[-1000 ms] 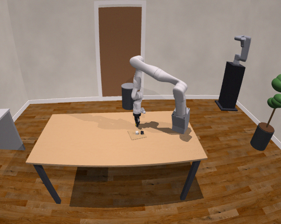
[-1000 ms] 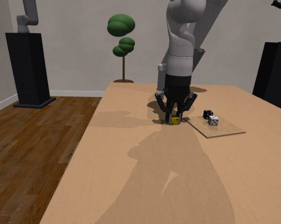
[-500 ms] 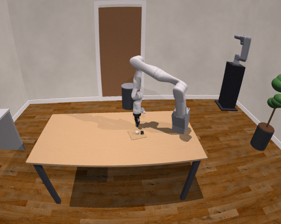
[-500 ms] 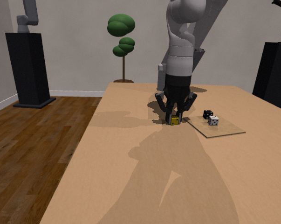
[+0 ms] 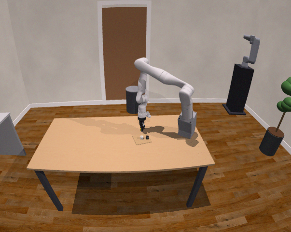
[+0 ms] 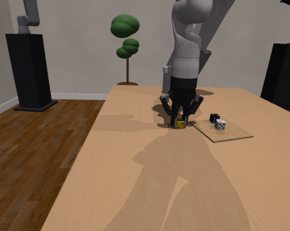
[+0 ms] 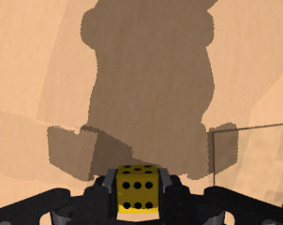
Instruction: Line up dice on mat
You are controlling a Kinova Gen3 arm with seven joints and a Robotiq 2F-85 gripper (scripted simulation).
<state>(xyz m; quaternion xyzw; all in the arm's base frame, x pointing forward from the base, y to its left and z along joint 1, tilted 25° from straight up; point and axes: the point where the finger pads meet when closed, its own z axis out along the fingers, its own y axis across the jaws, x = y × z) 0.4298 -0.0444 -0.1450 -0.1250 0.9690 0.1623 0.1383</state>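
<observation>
My hand is 130 mm to the right of the white die and 10 mm past it. From my hand the other things lie so: yellow die 10 mm below; tan mat 130 mm to the left, 20 mm below, 10 mm behind; black die 120 mm to the left, 50 mm behind.
</observation>
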